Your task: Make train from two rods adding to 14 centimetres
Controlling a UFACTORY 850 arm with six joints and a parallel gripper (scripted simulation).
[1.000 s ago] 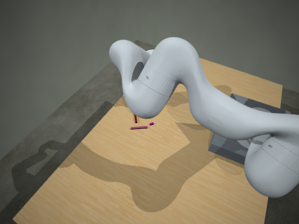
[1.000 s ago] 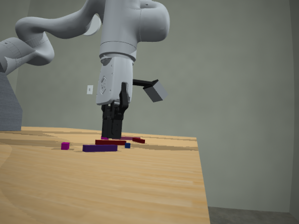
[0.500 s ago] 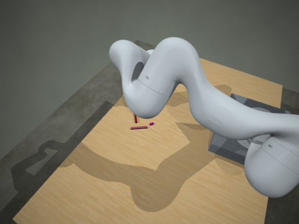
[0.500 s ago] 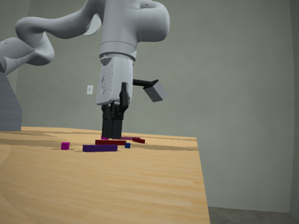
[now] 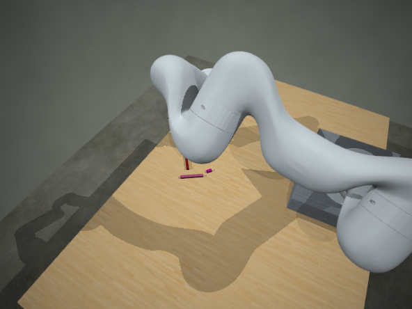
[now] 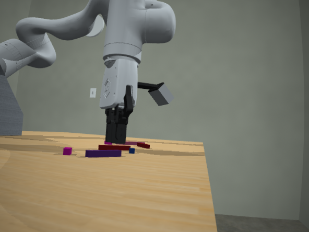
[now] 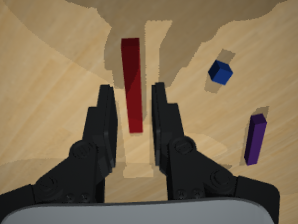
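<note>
My hand is 50 mm short of the blue cube, 30 mm to the left of it and 30 mm above it. Also, from my hand: pink rod: 200 mm to the left, 30 mm below, 20 mm behind; then purple rod: 120 mm to the right, 30 mm below, 20 mm ahead; then red rod: 140 mm to the left, 30 mm below, 30 mm ahead.
</note>
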